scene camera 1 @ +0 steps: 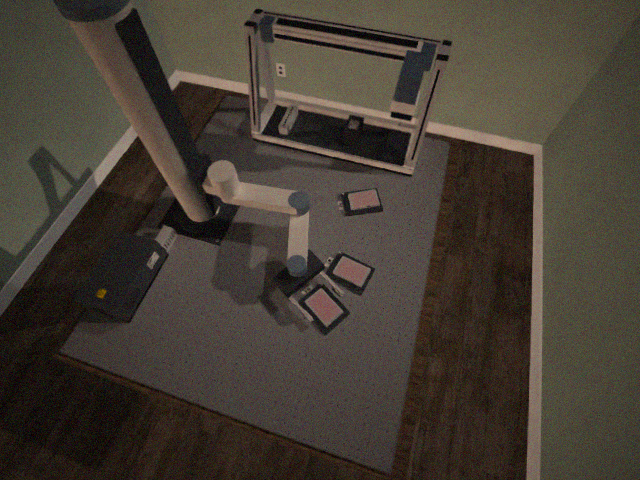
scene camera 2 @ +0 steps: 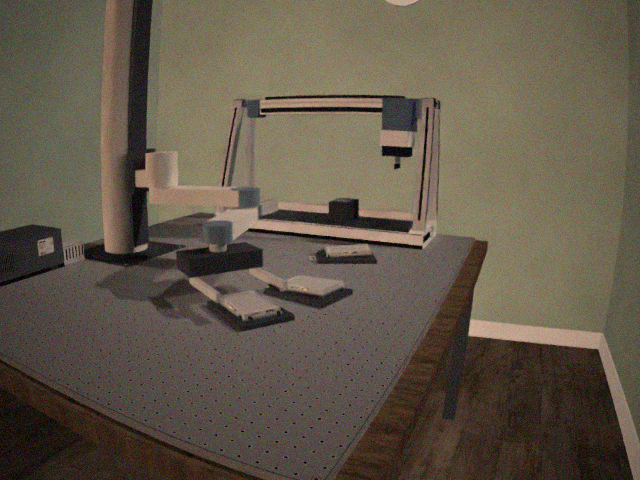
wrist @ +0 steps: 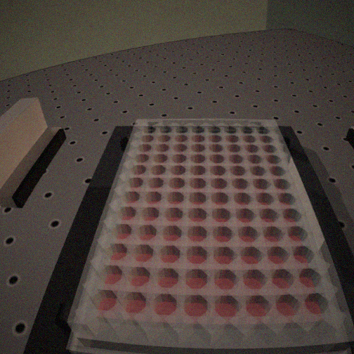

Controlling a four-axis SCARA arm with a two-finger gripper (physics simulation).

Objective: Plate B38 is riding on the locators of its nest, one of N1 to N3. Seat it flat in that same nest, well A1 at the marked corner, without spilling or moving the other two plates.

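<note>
A clear 96-well plate with red liquid (scene camera 1: 319,300) (scene camera 2: 250,304) (wrist: 197,215) lies in the black front nest (scene camera 1: 326,330) (scene camera 2: 258,323) (wrist: 75,250). It looks level and inside the corner locators; a very slight tilt cannot be told. No plate label or corner mark is readable. My gripper (scene camera 1: 327,307) (scene camera 2: 252,291) (wrist: 206,111) is open, its pale fingers apart from the plate on both long sides. The middle plate (scene camera 1: 352,272) (scene camera 2: 316,285) and back plate (scene camera 1: 363,199) (scene camera 2: 347,250) lie in their own nests.
The right finger is close to the middle nest (scene camera 1: 360,290) (scene camera 2: 323,302). A gantry frame (scene camera 1: 330,153) (scene camera 2: 336,230) stands at the back of the table. A dark box (scene camera 1: 124,273) (scene camera 2: 20,253) stands at the left, near the arm's column (scene camera 1: 149,113) (scene camera 2: 117,129).
</note>
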